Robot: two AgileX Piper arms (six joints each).
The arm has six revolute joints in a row. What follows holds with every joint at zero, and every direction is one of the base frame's.
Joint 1 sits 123.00 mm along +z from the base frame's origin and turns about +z.
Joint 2 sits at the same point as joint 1 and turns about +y.
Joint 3 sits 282.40 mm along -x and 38.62 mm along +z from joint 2 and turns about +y.
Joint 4 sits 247.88 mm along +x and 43.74 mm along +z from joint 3 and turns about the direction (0.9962, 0, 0.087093).
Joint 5 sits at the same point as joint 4 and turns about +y.
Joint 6 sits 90.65 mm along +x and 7.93 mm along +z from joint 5 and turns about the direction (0.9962, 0, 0.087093).
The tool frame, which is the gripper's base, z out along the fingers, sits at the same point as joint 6; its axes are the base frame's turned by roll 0.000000, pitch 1.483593 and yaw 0.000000 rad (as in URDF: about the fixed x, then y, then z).
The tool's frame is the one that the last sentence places.
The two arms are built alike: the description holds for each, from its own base.
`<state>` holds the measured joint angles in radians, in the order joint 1, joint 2, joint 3, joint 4, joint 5, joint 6, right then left.
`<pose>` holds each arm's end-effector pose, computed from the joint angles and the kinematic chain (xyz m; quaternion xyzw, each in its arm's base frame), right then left.
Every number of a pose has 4 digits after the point. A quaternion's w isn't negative.
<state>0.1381 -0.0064 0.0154 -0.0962 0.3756 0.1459 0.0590 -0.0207 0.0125 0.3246 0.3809 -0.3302</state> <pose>0.0526 0.0041 0.1748 -0.0223 0.8032 0.0437 0.5937 0.0508 0.0138 0.1777 -0.0703 0.7913 0.0568 0.6047</pose>
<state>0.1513 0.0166 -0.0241 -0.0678 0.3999 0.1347 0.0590 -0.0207 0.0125 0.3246 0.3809 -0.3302</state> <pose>0.0524 0.0056 0.1846 -0.0241 0.8057 0.0554 0.5892 0.0508 0.0138 0.1777 -0.0703 0.7913 0.0568 0.6047</pose>
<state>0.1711 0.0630 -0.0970 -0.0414 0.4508 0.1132 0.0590 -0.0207 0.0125 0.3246 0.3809 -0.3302</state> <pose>0.0524 0.0074 0.2021 -0.0335 0.8127 0.0644 0.5781 0.0508 0.0138 0.1777 -0.0703 0.7913 0.0568 0.6047</pose>
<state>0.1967 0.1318 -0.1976 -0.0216 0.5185 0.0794 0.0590 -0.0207 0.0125 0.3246 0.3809 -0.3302</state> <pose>0.0537 0.0097 0.2258 -0.0530 0.8221 0.0684 0.5627 0.0508 0.0138 0.1777 -0.0703 0.7913 0.0568 0.6047</pose>
